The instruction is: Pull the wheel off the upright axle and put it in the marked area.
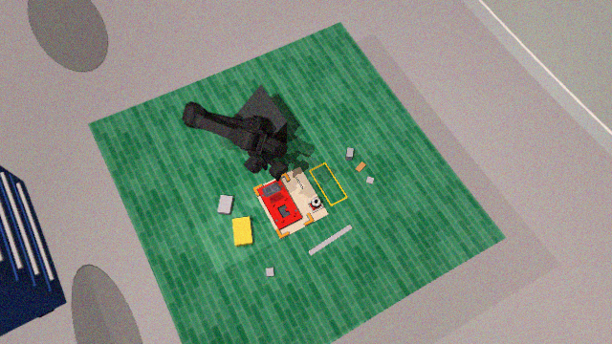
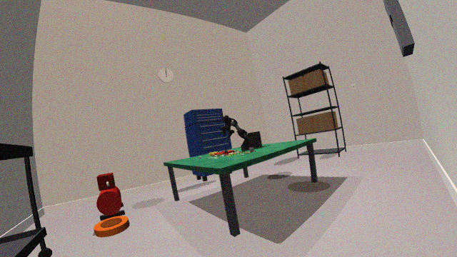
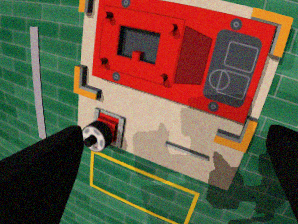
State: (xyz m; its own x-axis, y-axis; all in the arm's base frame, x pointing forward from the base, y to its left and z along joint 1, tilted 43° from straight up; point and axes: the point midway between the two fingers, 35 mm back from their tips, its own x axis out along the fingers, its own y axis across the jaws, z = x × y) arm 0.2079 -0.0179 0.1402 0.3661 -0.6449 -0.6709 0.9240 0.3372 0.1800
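The wheel lies 15 cm below my gripper tip, 14 cm ahead of it and 12 cm to the left of it. From my gripper tip the other things lie so: grey block (20 cm to the right, 18 cm below, 6 cm behind); then yellow block (19 cm to the right, 17 cm below, 8 cm ahead); then long grey bar (30 cm ahead, 19 cm below, 9 cm to the left).
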